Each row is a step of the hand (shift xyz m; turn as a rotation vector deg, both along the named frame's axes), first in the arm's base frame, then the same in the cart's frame.
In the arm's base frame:
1: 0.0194 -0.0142 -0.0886 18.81 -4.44 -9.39
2: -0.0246 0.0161 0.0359 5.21 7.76 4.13
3: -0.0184 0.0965 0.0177 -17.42 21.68 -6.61
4: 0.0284 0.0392 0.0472 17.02 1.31 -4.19
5: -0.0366 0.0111 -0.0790 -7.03 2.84 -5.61
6: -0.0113 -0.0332 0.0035 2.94 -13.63 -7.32
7: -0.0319 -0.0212 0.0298 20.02 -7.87 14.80
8: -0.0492 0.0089 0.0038 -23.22 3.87 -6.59
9: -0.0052 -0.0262 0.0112 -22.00 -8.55 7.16
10: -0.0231 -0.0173 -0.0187 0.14 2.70 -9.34
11: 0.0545 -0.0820 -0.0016 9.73 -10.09 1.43
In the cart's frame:
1: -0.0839 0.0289 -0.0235 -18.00 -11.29 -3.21
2: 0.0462 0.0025 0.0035 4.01 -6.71 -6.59
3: 0.0628 0.0053 -0.0774 12.12 18.02 -18.59
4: 0.0397 -0.0491 -0.0241 -10.71 -12.50 -6.17
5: -0.0396 0.0717 -0.0316 0.13 8.87 -3.21
6: -0.0059 0.0084 0.0337 -12.77 1.42 9.10
7: 0.0293 0.0125 0.0366 -1.20 -24.65 8.52
8: 0.0298 0.0402 0.0033 7.41 23.26 -1.23
9: 0.0002 -0.0009 0.0290 12.33 15.37 14.84
10: -0.0109 0.0297 0.0135 -6.20 4.62 -5.90
11: -0.0612 -0.0448 0.0629 -7.68 -8.94 7.72

